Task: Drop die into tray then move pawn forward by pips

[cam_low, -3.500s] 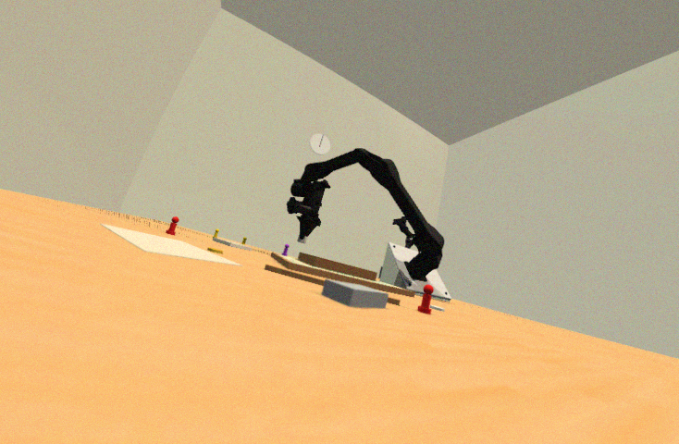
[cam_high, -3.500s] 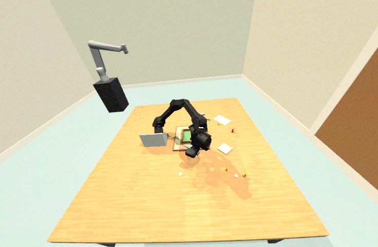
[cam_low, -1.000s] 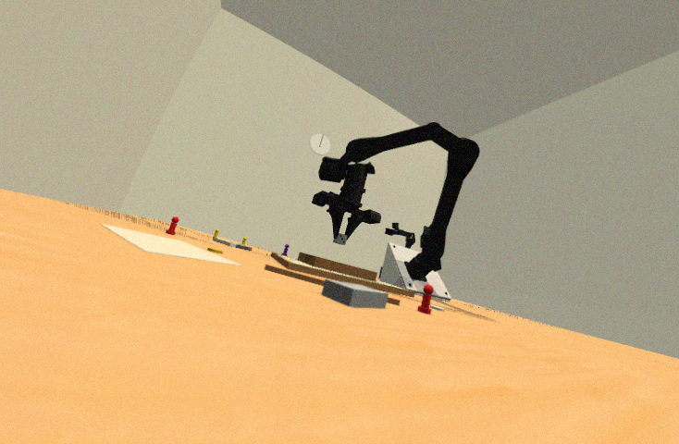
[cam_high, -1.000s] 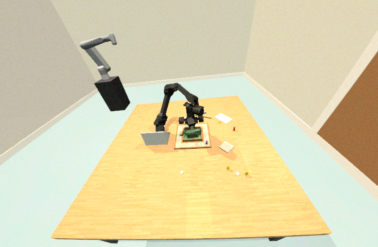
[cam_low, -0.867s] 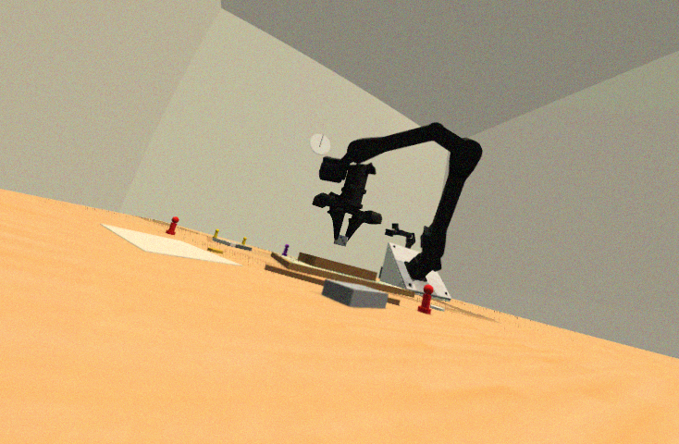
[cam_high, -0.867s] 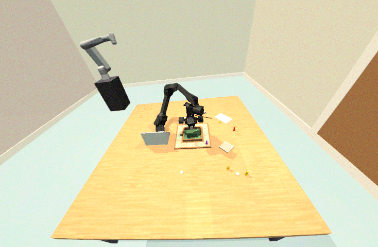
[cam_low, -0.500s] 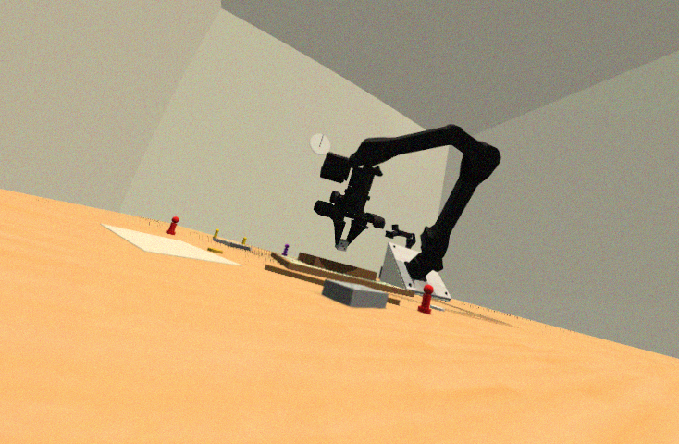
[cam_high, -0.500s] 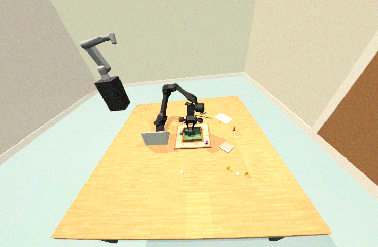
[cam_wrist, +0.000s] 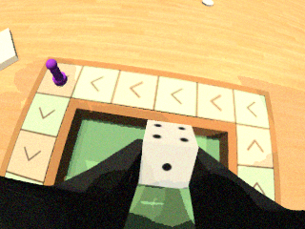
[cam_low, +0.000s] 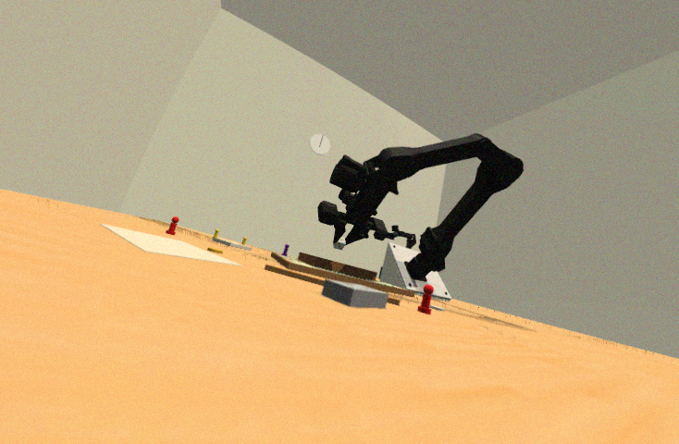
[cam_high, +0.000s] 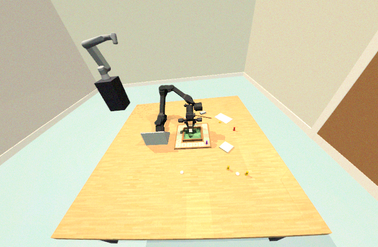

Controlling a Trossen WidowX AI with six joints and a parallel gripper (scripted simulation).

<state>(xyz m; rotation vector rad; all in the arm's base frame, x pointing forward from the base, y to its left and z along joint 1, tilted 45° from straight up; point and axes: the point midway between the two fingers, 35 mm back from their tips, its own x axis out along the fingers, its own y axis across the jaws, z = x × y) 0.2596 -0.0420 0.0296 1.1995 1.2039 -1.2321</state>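
Now: the white die right at my gripper tip. Also, from my gripper tip: purple pawn (12 cm ahead, 8 cm to the right, 6 cm below); white block (26 cm ahead, 12 cm to the right, 8 cm below); green dice tray (1 cm ahead, 3 cm to the left, 8 cm below).
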